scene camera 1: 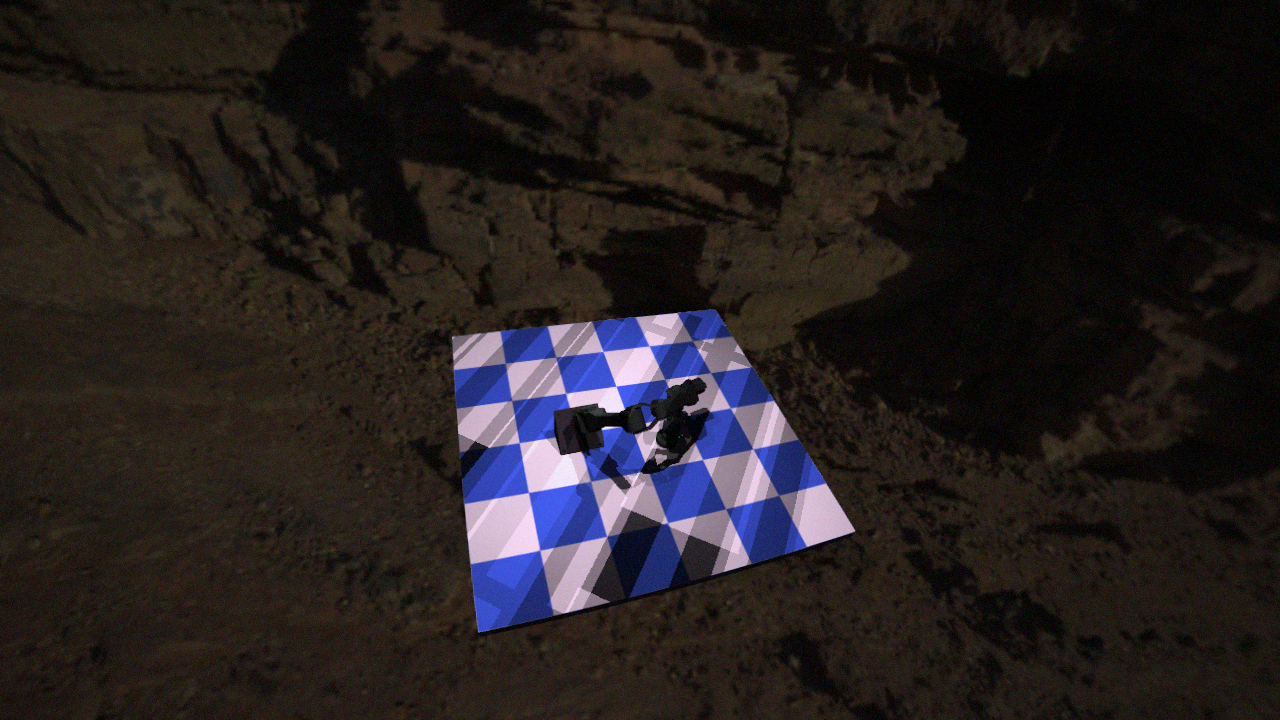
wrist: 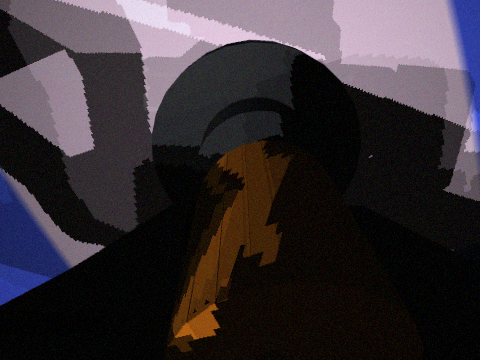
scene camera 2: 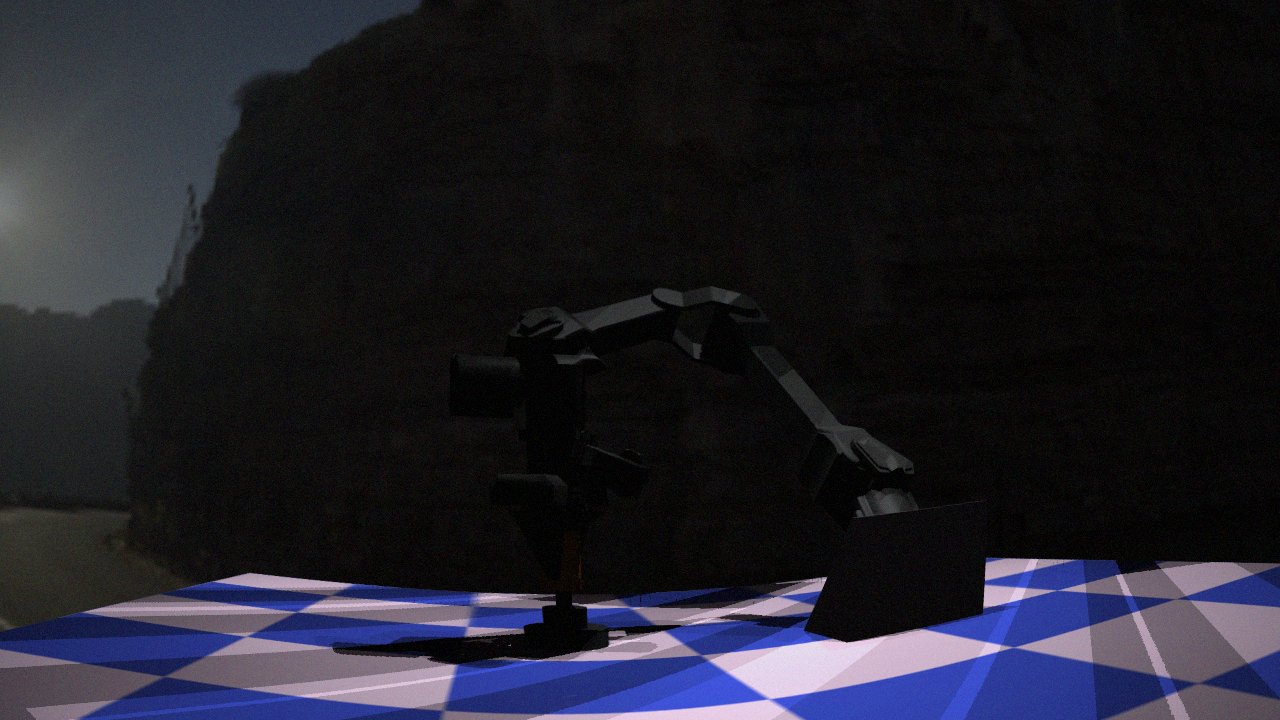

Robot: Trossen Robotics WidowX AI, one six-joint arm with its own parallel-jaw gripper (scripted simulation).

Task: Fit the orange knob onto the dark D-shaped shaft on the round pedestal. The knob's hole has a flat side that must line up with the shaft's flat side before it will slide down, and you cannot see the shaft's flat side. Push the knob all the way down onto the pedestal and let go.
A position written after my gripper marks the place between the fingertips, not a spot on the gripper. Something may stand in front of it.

My gripper (wrist: 270, 219) carries an orange knob. Also in view: a pedestal (scene camera 2: 564, 628).
The pedestal is seen too in the wrist view (wrist: 253, 90).
